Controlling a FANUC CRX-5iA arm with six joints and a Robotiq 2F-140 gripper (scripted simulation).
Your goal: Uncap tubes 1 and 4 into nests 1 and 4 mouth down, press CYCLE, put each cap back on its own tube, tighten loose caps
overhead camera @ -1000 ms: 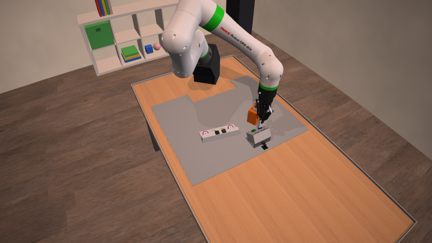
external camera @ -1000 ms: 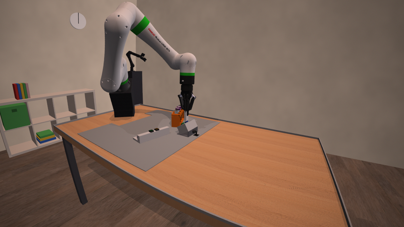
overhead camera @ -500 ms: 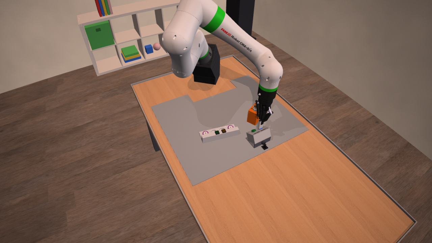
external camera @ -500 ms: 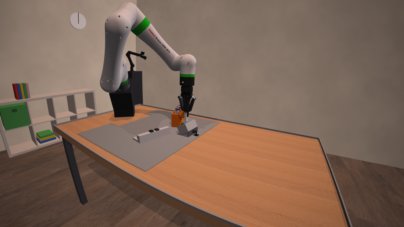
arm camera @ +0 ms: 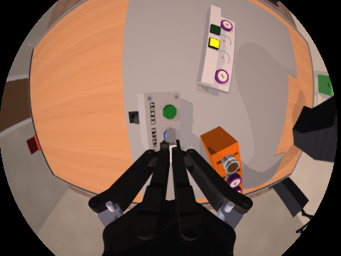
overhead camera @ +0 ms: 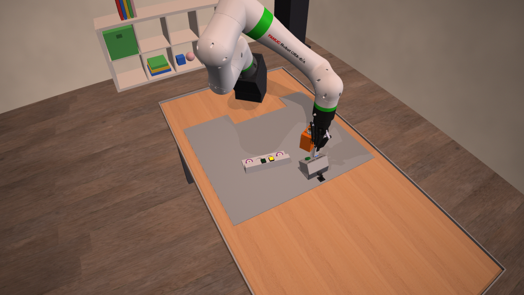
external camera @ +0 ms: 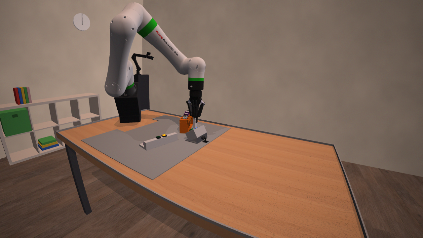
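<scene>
Now: hand 40 mm above the blue key. From my hand the other things lie so: small grey desk 20 mm ahead, 30 mm to the right, 50 mm below; then table edge 50 mm ahead, 360 mm to the left, 100 mm below; then green key 40 mm to the right, 30 mm below.
</scene>
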